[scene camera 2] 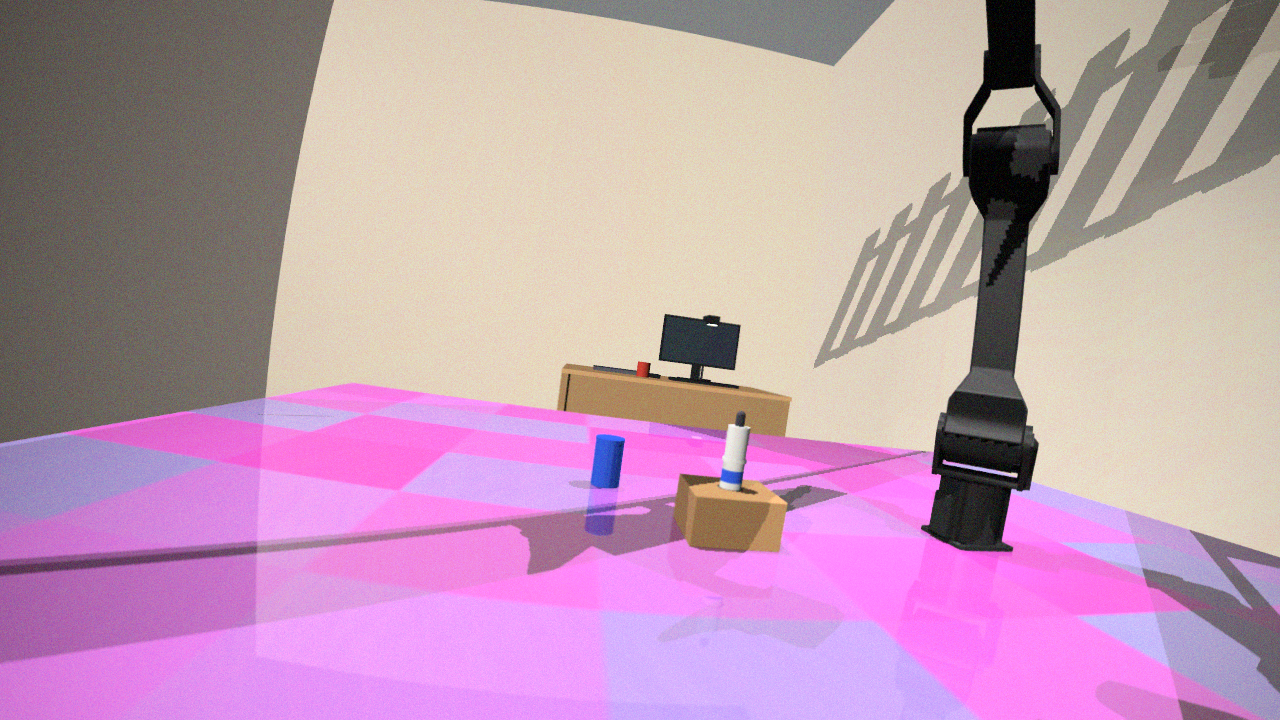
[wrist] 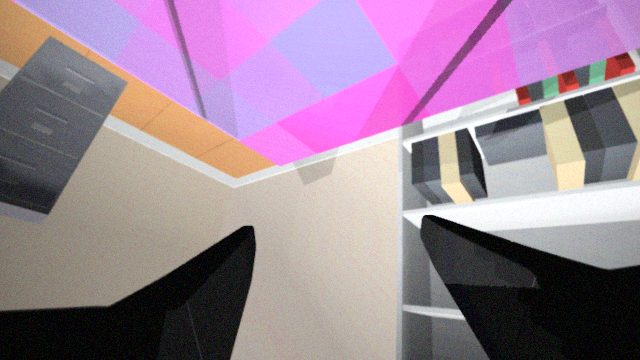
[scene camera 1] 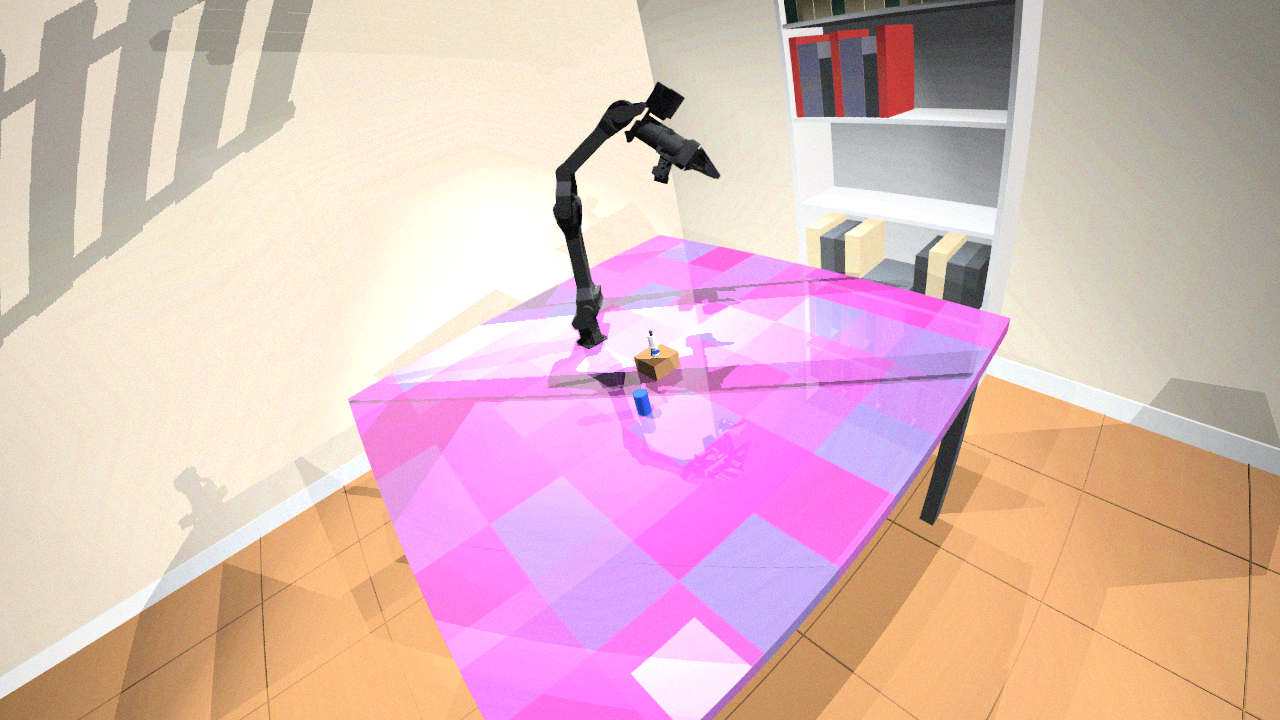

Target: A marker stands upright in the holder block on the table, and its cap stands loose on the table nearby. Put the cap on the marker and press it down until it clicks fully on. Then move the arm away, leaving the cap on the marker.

Scene:
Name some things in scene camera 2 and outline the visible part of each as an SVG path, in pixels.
A blue cap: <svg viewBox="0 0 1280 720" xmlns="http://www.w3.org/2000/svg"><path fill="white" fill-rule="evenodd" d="M597 435L591 484L602 488L617 488L620 480L625 439L612 435Z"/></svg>

